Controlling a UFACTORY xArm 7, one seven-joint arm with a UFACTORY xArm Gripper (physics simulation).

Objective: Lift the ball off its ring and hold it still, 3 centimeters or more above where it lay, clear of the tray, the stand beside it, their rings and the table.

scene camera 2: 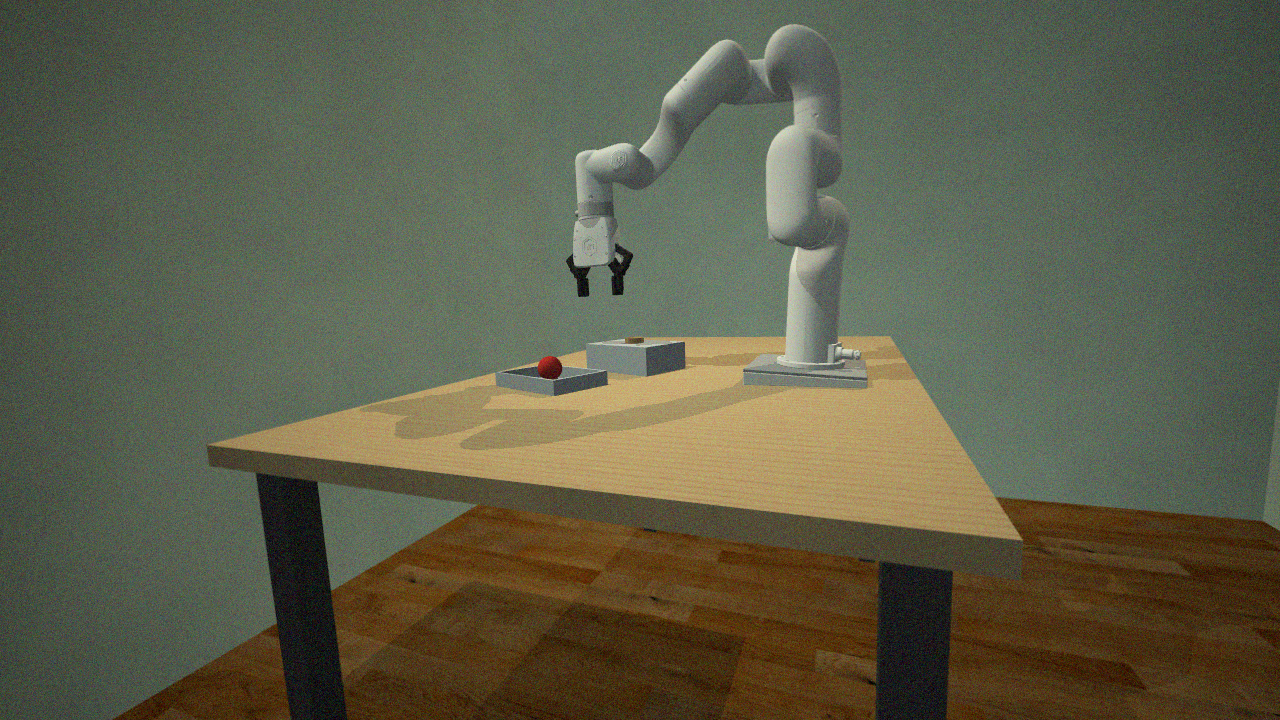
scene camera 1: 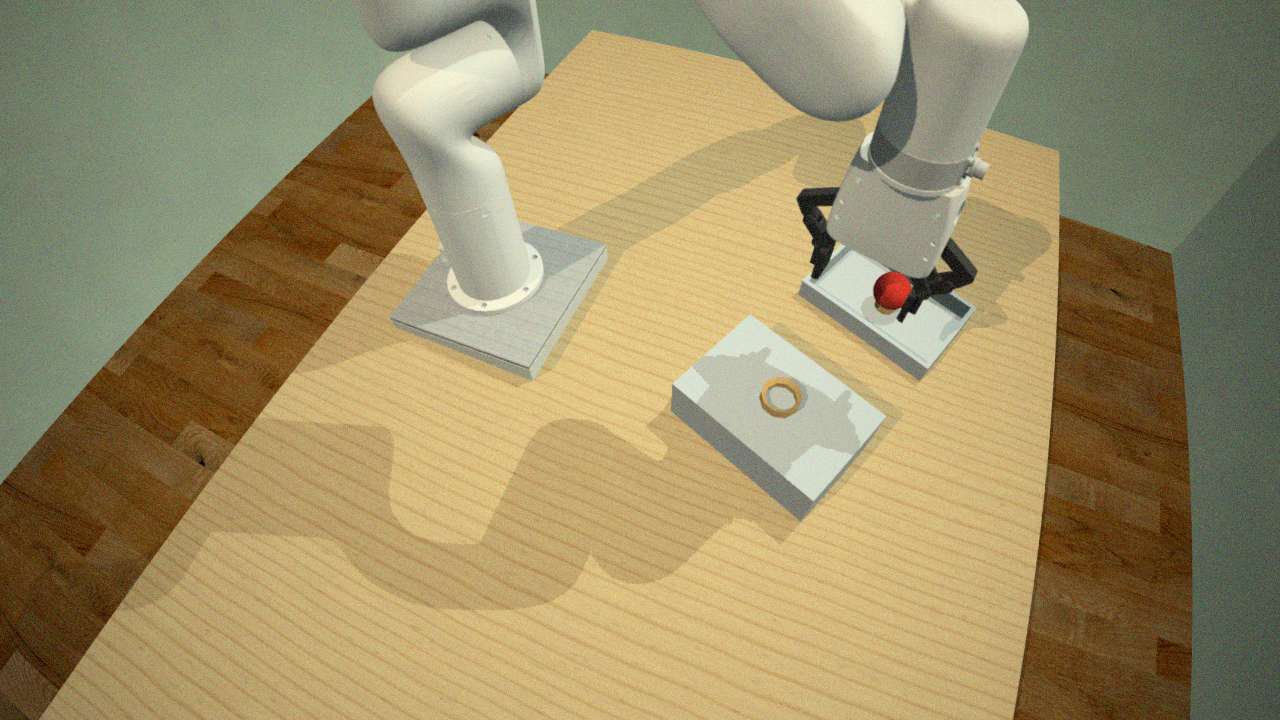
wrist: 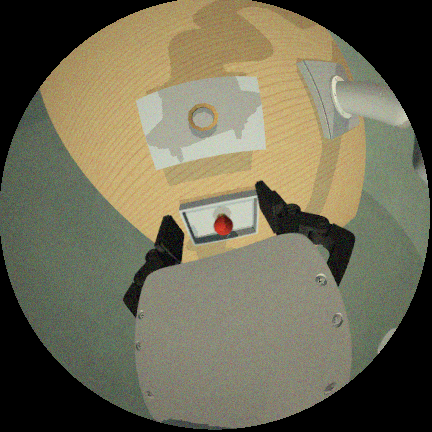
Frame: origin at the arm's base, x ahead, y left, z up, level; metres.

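Seen in the pictures: gripper, fingertip midpoint: (scene camera 2: 600, 295) (scene camera 1: 861, 290) (wrist: 215, 209); arm's base, link origin: (scene camera 2: 810, 364) (scene camera 1: 496, 277) (wrist: 341, 96).
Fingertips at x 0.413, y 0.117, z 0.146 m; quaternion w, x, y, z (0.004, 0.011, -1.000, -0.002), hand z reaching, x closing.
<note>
Pixels of each thing's top centre, then the offset from my fingertips to it. "pt": a spot on its surface instead. Level surfaces: height alone.
- red ball, top centre: (scene camera 1: 898, 278) (scene camera 2: 549, 356) (wrist: 224, 232) dx +0.018, dy +0.149, dz -0.113 m
- shallow light-grey tray, top centre: (scene camera 1: 890, 294) (scene camera 2: 550, 371) (wrist: 222, 223) dx +0.018, dy +0.149, dz -0.143 m
- empty tan ring, surface spot: (scene camera 1: 764, 398) pt dx -0.035, dy -0.102, dz -0.099 m
- table, surface height: dz -0.171 m
The red ball (scene camera 1: 891, 291) (scene camera 2: 549, 367) (wrist: 223, 225) rests on its ring (scene camera 1: 884, 309) inside the shallow light-grey tray (scene camera 1: 861, 334) (scene camera 2: 528, 384) (wrist: 218, 199); the ball hides most of that ring. My gripper (scene camera 1: 861, 293) (scene camera 2: 599, 292) (wrist: 215, 209) is open and empty, pointing down. It hangs high above the tray, well over the ball's height. In scene camera 2 it is to the right of the ball. In scene camera 1 one finger overlaps the ball's edge in the picture, and in the wrist view the ball shows between the fingers, far below.
The taller grey stand (scene camera 1: 814, 465) (scene camera 2: 617, 360) (wrist: 250, 137) is beside the tray, with an empty tan ring (scene camera 1: 764, 398) (scene camera 2: 634, 340) (wrist: 190, 118) on top. The arm's base plate (scene camera 1: 563, 268) (scene camera 2: 805, 379) (wrist: 317, 95) is farther off, on the table (scene camera 1: 537, 662) (scene camera 2: 760, 456).
</note>
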